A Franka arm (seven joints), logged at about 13 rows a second.
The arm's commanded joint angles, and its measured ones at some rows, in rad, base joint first. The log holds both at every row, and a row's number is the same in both.
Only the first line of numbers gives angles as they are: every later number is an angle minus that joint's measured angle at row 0.
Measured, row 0: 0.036, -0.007, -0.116, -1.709, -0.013, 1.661, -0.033
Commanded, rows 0 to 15: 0.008, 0.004, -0.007, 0.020, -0.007, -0.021, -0.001; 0.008, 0.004, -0.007, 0.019, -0.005, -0.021, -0.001; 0.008, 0.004, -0.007, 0.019, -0.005, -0.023, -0.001; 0.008, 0.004, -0.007, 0.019, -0.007, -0.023, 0.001; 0.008, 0.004, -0.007, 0.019, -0.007, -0.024, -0.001; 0.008, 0.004, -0.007, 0.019, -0.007, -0.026, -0.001; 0.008, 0.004, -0.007, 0.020, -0.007, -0.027, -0.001; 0.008, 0.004, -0.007, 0.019, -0.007, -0.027, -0.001; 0.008, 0.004, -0.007, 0.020, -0.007, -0.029, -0.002; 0.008, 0.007, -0.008, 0.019, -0.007, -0.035, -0.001; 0.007, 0.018, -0.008, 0.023, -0.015, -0.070, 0.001; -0.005, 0.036, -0.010, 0.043, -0.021, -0.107, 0.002; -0.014, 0.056, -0.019, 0.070, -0.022, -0.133, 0.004; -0.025, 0.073, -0.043, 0.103, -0.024, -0.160, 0.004; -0.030, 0.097, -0.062, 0.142, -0.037, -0.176, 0.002; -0.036, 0.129, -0.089, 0.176, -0.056, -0.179, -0.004
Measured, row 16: -0.020, 0.051, -0.053, 0.063, -0.024, -0.130, 0.001
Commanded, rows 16 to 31: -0.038, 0.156, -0.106, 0.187, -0.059, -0.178, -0.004; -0.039, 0.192, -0.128, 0.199, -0.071, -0.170, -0.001; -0.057, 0.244, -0.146, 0.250, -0.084, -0.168, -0.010; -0.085, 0.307, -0.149, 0.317, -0.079, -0.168, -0.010; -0.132, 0.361, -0.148, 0.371, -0.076, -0.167, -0.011; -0.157, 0.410, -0.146, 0.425, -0.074, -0.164, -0.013; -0.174, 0.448, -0.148, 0.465, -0.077, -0.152, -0.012; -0.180, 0.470, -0.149, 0.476, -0.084, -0.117, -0.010; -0.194, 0.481, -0.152, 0.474, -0.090, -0.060, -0.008; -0.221, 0.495, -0.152, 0.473, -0.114, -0.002, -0.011; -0.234, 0.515, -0.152, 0.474, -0.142, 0.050, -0.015; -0.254, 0.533, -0.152, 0.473, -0.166, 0.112, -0.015; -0.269, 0.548, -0.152, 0.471, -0.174, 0.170, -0.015; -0.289, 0.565, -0.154, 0.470, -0.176, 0.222, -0.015; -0.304, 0.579, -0.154, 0.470, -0.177, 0.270, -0.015; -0.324, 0.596, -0.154, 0.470, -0.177, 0.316, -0.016
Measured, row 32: -0.293, 0.550, -0.156, 0.426, -0.157, 0.263, -0.006
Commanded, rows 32 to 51: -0.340, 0.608, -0.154, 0.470, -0.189, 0.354, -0.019; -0.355, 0.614, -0.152, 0.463, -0.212, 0.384, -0.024; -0.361, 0.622, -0.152, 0.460, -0.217, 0.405, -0.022; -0.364, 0.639, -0.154, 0.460, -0.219, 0.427, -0.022; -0.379, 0.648, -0.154, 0.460, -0.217, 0.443, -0.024; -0.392, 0.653, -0.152, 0.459, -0.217, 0.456, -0.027; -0.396, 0.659, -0.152, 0.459, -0.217, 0.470, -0.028; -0.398, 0.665, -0.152, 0.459, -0.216, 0.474, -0.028; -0.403, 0.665, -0.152, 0.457, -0.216, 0.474, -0.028; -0.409, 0.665, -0.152, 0.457, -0.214, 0.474, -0.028; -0.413, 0.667, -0.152, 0.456, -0.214, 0.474, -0.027; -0.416, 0.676, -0.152, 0.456, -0.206, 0.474, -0.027; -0.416, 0.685, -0.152, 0.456, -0.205, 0.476, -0.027; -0.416, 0.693, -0.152, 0.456, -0.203, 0.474, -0.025; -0.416, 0.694, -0.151, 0.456, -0.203, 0.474, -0.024; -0.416, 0.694, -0.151, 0.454, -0.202, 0.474, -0.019; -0.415, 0.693, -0.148, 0.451, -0.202, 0.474, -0.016; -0.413, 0.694, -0.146, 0.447, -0.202, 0.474, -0.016; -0.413, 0.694, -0.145, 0.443, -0.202, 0.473, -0.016; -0.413, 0.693, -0.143, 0.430, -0.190, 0.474, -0.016
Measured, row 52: -0.407, 0.686, -0.153, 0.426, -0.191, 0.474, -0.025
